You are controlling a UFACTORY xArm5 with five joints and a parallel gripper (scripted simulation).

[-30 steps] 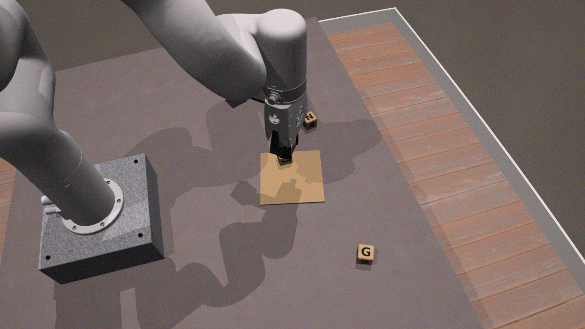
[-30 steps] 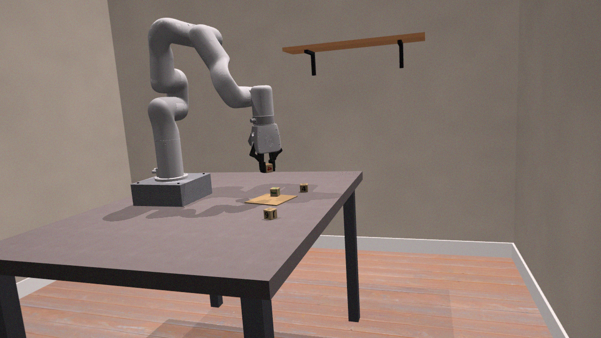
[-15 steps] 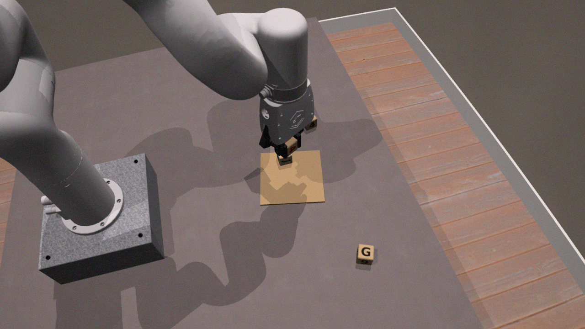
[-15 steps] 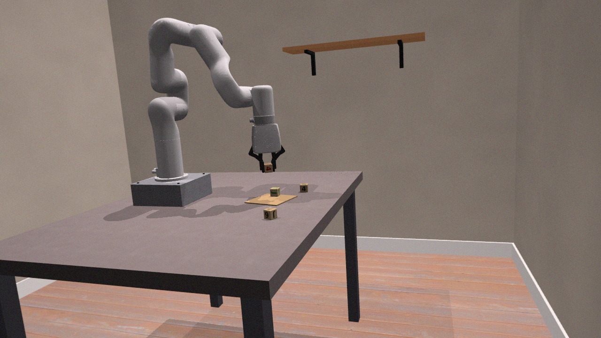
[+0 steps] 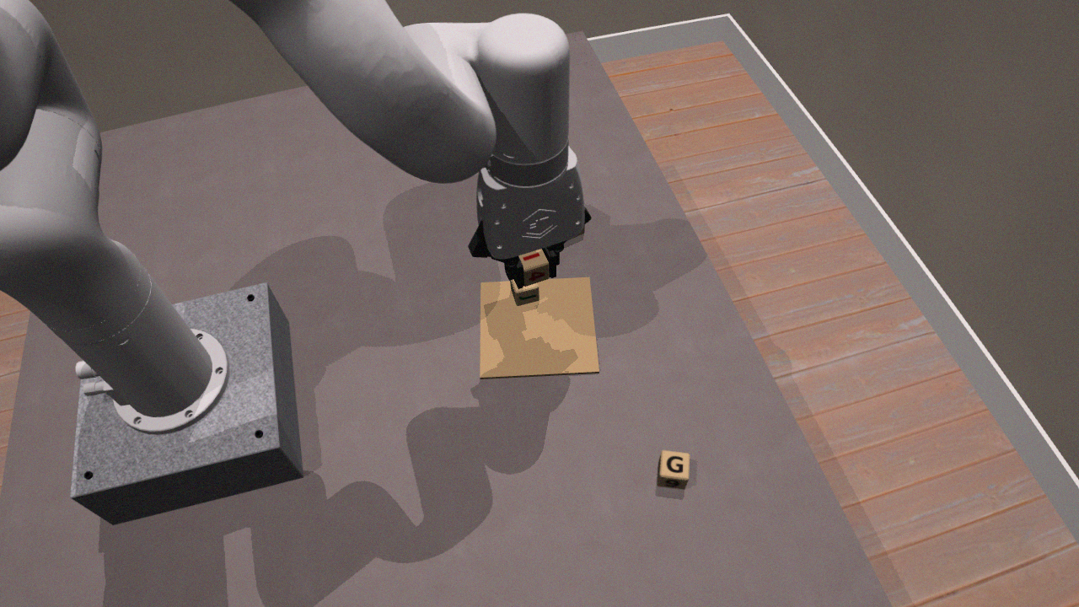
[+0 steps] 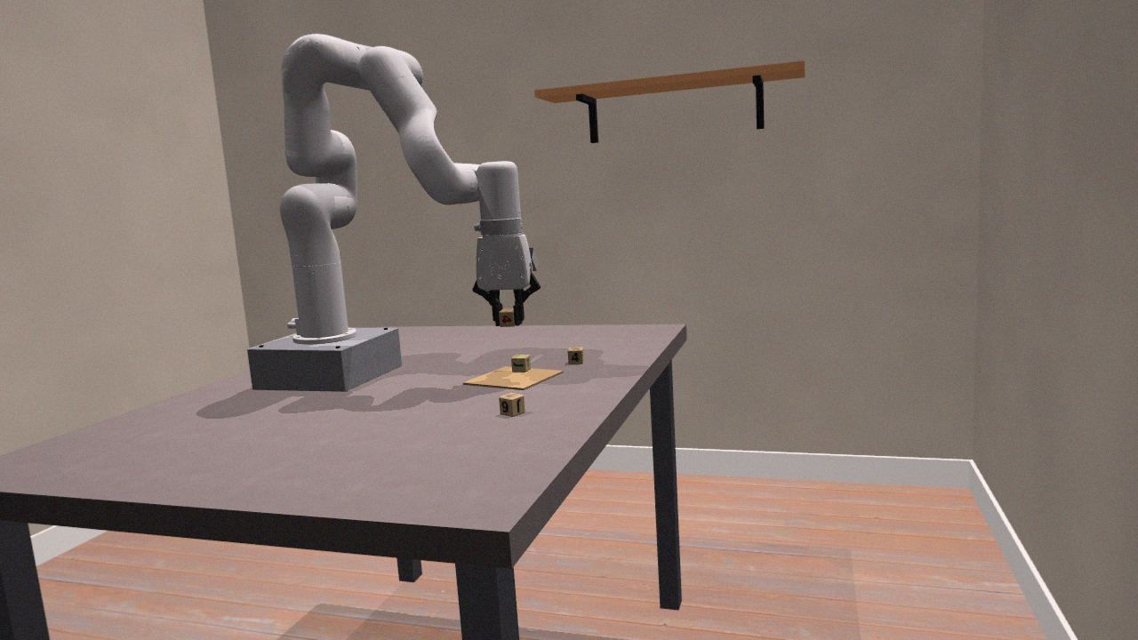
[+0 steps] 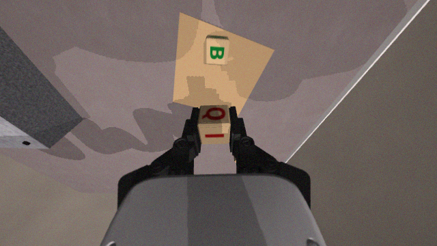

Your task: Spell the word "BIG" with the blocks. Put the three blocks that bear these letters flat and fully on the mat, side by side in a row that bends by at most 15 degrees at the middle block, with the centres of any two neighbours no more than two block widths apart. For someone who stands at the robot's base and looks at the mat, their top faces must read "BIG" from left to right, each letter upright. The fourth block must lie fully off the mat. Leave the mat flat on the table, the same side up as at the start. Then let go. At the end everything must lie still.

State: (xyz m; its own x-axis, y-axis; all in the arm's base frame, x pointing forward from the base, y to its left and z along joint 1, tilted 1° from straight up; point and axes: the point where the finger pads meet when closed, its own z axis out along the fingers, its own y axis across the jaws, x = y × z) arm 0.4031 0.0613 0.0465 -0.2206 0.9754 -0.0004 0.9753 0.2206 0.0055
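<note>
Right now the tan mat is 12 cm below my hand. Round my hand: B block (11 cm below, 5 cm to the left, 1 cm behind); G block (22 cm to the right, 12 cm ahead, 11 cm below).
</note>
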